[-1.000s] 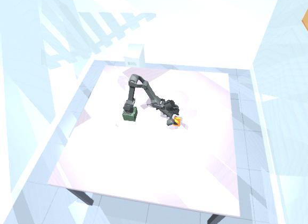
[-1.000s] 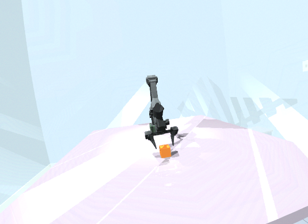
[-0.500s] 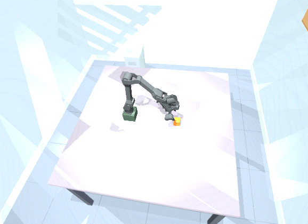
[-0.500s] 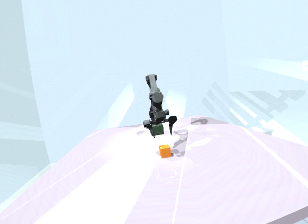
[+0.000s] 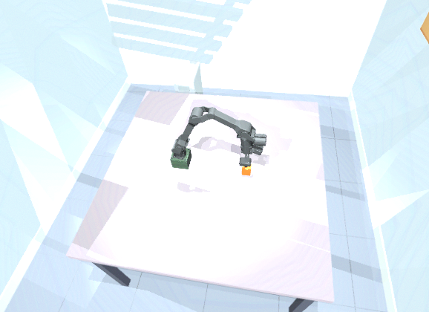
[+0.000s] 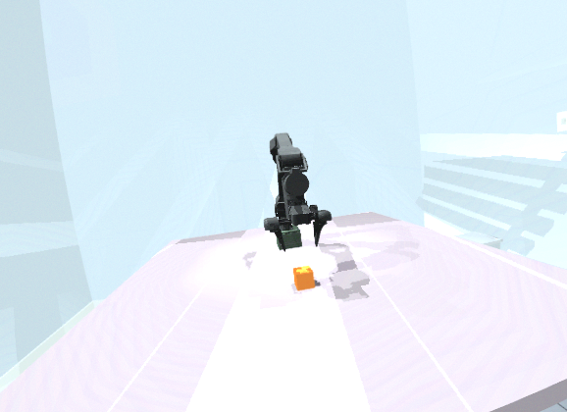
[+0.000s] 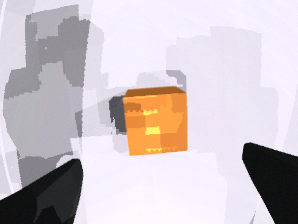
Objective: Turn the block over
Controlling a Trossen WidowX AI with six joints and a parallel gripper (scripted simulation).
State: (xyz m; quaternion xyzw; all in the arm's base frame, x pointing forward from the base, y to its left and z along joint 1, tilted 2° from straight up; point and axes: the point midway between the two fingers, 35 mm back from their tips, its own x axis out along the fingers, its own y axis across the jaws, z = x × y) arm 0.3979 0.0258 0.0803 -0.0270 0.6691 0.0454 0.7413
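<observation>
The orange block is 90 mm below my gripper tip and 10 mm behind it.
</observation>
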